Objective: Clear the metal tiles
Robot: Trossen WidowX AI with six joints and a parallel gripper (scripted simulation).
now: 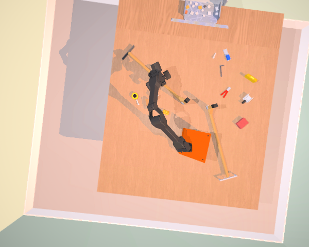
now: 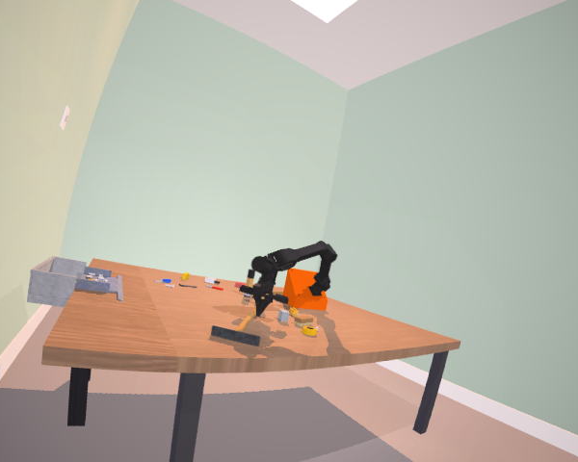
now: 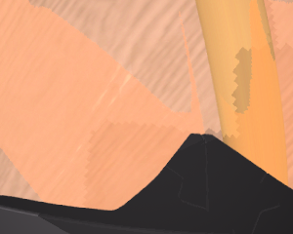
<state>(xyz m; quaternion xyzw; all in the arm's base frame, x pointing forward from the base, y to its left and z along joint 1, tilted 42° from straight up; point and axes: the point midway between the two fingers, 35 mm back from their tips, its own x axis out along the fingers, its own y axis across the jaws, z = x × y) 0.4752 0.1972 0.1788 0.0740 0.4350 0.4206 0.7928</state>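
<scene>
My gripper tip is 50 mm below the long scraper and 30 mm short of it. The rest, counted from my gripper tip: wooden block 190 mm behind, 50 mm to the left; then grey square piece 120 mm behind, 10 mm above; then tape measure 160 mm to the left, 130 mm behind.
</scene>
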